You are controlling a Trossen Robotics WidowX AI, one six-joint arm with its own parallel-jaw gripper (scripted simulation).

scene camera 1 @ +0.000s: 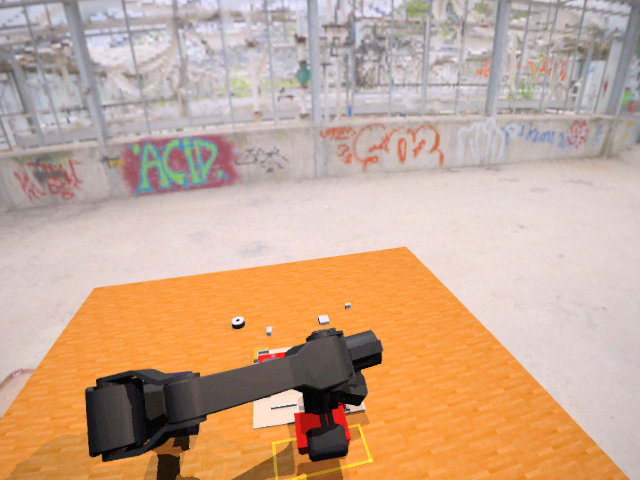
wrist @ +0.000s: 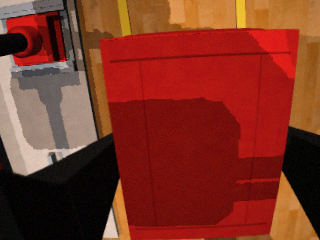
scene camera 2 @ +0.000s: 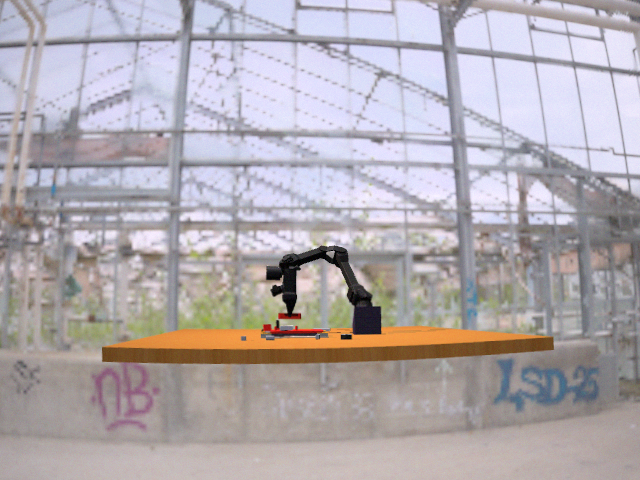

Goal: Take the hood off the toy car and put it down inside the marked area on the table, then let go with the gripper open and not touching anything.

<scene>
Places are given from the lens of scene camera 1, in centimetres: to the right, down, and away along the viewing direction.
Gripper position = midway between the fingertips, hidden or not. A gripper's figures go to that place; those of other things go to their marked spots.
gripper (scene camera 1: 322, 430): 0, 36, 57
red hood (scene camera 1: 303, 422): -3, 34, 57
</scene>
